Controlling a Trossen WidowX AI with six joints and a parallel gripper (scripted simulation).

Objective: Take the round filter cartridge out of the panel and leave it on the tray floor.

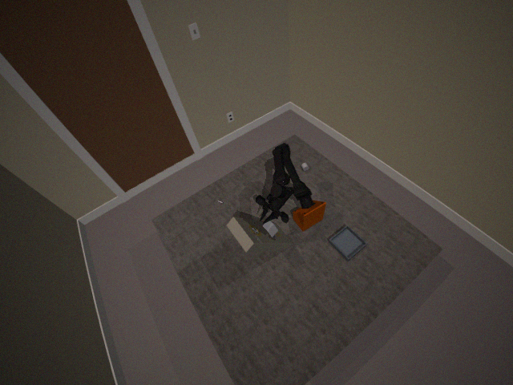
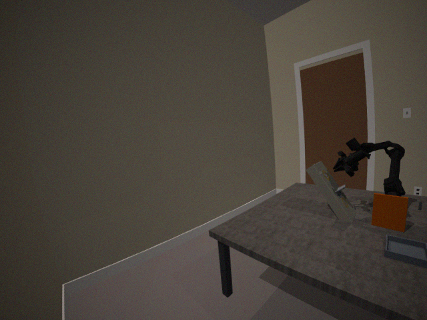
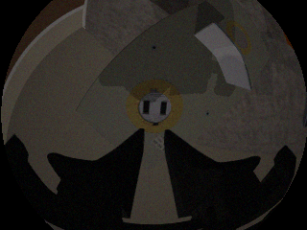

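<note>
The round filter cartridge is 60 mm ahead of my gripper tip and 50 mm below it. The rest, counted from my gripper tip: service panel 120 mm below, 20 mm ahead; then grey tray 370 mm behind, 300 mm to the left, 290 mm below.
</note>
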